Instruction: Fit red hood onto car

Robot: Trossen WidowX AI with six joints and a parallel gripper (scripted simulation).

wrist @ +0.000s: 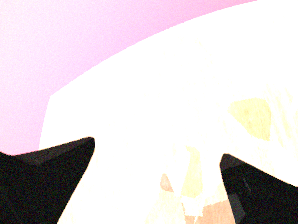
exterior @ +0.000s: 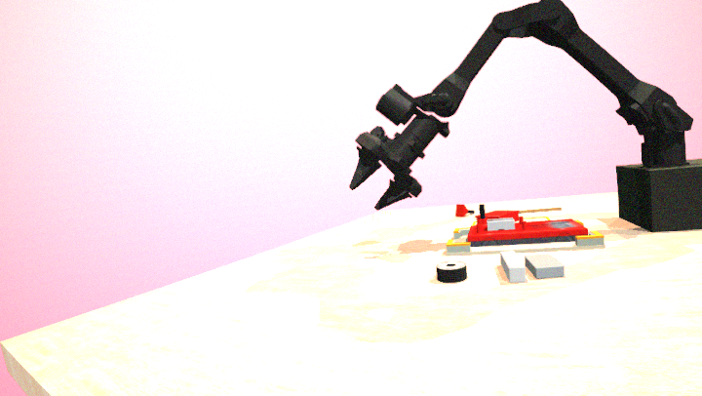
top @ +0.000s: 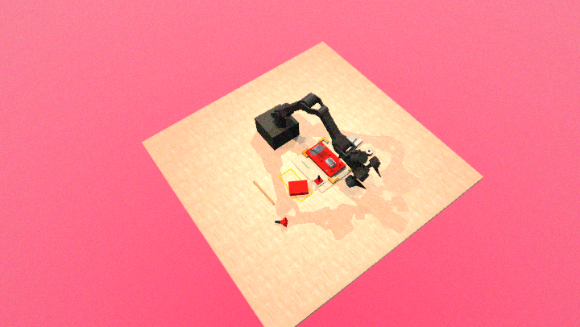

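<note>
Now: gripper tip 18 cm past the red hood, 31 cm to the left of it and 9 cm above it. Also, from my gripper tip: wooden stick (24 cm behind, 48 cm to the right, 10 cm below); grey engine block (24 cm behind, 10 cm to the right, 8 cm below).
</note>
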